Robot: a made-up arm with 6 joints.
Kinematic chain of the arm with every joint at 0, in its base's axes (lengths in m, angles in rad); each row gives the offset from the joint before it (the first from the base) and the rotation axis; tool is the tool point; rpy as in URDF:
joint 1: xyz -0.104 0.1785 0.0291 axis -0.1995 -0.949 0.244
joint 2: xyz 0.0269 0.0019 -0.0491 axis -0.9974 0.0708 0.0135
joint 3: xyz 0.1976 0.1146 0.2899 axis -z
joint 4: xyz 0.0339 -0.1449 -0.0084 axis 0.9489 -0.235 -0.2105
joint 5: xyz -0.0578 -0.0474 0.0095 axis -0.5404 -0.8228 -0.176
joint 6: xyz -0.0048 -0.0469 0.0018 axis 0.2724 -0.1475 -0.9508
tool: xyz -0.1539 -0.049 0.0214 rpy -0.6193 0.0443 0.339
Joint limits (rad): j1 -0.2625..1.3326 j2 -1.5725..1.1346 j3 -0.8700..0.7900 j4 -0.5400..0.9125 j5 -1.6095..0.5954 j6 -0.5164..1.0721
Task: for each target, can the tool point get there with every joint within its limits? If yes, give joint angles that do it. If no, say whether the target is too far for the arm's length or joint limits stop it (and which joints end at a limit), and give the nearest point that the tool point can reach.
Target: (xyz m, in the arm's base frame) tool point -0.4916 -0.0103 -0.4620
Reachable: no: joint limits stop it (at a limit: joint 1, joint 2, joint 6) | nearest point -0.2129 -0.0783 -0.2156 | short by 0.378 m
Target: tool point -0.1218 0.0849 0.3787
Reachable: yes | joints 0.3676 0.3209 0.1469 0.0620 -1.3912 -0.1118
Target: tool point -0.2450 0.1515 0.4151
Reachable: yes | joints 0.7484 0.3363 -0.0873 -0.1626 -0.5669 -0.1602
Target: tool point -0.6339 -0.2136 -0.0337
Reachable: no: joint limits stop it (at a limit: joint 1, joint 3, joint 4, joint 6) | nearest point -0.4236 -0.0518 0.1142 | short by 0.304 m
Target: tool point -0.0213 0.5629 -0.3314
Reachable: no: joint limits stop it (at a limit: joint 1, joint 2, joint 3) | nearest point -0.1349 0.4783 -0.1223 | short by 0.253 m
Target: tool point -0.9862 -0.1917 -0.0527
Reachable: no: too far | nearest point -0.4817 0.0409 0.1158 | short by 0.581 m
